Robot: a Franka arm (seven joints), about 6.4 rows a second.
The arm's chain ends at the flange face. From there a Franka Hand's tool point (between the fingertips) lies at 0.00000 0.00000 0.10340 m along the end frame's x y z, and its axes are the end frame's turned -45 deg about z.
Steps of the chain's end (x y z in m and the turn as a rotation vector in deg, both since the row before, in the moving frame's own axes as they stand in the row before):
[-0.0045, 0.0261, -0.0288, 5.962, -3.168, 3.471]
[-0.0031, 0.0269, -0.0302, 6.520, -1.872, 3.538]
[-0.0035, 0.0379, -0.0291, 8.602, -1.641, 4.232]
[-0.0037, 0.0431, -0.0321, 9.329, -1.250, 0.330]
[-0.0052, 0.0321, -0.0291, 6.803, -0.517, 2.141]
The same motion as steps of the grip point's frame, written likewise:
[-0.0177, 0.0038, -0.0295, 6.456, 1.976, 3.471]
[-0.0150, 0.0063, -0.0309, 5.934, 3.287, 3.538]
[-0.0200, 0.0116, -0.0303, 7.243, 4.922, 4.232]
[-0.0228, 0.0145, -0.0335, 7.480, 5.713, 0.330]
[-0.0182, 0.0099, -0.0298, 5.176, 4.445, 2.141]

